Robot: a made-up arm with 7 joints.
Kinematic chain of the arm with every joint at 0, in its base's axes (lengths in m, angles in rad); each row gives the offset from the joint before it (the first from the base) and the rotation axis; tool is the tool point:
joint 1: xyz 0 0 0.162 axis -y
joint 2: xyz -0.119 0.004 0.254 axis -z
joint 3: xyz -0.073 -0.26 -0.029 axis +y
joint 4: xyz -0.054 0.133 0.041 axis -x
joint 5: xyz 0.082 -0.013 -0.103 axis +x
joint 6: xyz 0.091 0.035 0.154 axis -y
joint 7: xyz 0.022 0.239 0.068 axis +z
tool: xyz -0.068 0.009 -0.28
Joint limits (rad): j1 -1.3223..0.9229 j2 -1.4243..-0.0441 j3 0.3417..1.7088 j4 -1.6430..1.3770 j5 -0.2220..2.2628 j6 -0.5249..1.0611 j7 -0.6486..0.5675
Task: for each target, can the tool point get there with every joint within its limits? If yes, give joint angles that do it. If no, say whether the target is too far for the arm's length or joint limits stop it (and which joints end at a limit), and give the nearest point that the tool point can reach.
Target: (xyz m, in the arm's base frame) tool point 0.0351 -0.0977 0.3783
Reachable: yes | joints 0.1905 -0.4698 1.4565 -0.3244 1.7030 -0.1506 0.2925
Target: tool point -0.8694 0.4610 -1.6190
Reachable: no: too far | nearest point -0.2845 -0.0142 -0.2557 | short by 1.558 m
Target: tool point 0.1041 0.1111 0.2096
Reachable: yes | joints -1.0316 -0.9175 1.6044 -0.9324 0.8228 0.1408 0.2550
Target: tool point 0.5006 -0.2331 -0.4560
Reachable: no: joint limits stop it (at a limit: joint 1, joint 3, joint 5, joint 6, joint 7) | nearest point 0.3329 -0.1189 -0.0807 | short by 0.427 m
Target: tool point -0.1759 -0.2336 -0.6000
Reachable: no: joint limits stop it (at a limit: joint 1, joint 2, joint 5, joint 6, joint 7) | nearest point -0.2285 -0.1874 -0.2596 | short by 0.348 m
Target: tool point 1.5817 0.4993 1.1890
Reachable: no: too far | nearest point 0.4747 0.0969 0.4702 | short by 1.380 m
